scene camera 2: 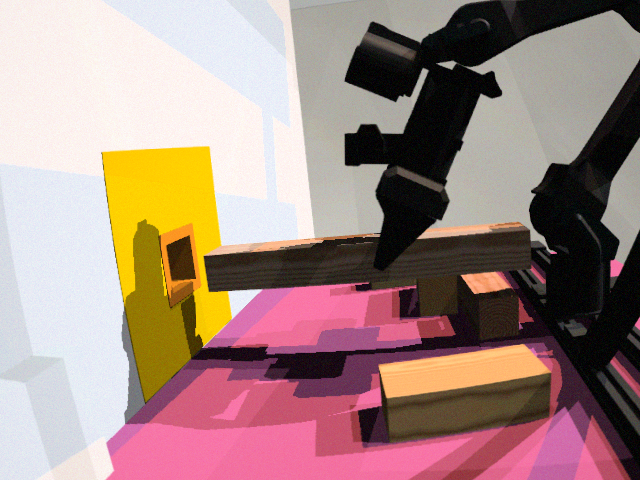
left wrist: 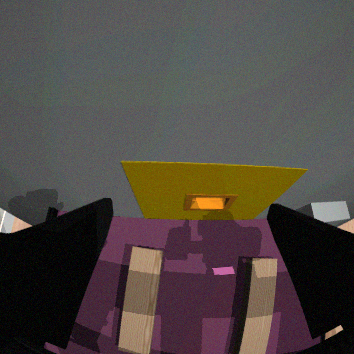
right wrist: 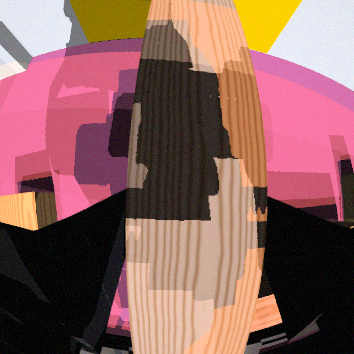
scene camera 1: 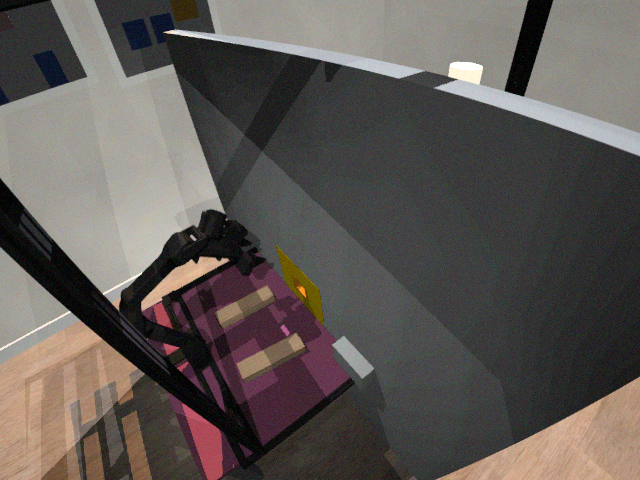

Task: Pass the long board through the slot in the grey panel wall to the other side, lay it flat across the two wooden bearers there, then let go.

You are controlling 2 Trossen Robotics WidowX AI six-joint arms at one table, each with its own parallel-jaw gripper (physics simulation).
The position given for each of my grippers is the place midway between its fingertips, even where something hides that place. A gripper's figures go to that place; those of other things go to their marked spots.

Scene:
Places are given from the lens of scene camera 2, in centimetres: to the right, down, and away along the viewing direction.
my right gripper [scene camera 2: 379, 262]: 6, 2, 57
slot [scene camera 2: 178, 250]: -16, 1, 63
grey panel wall [scene camera 2: 127, 127]: -18, -11, 49
The marked spots on the grey panel wall and the slot are 18 cm apart.

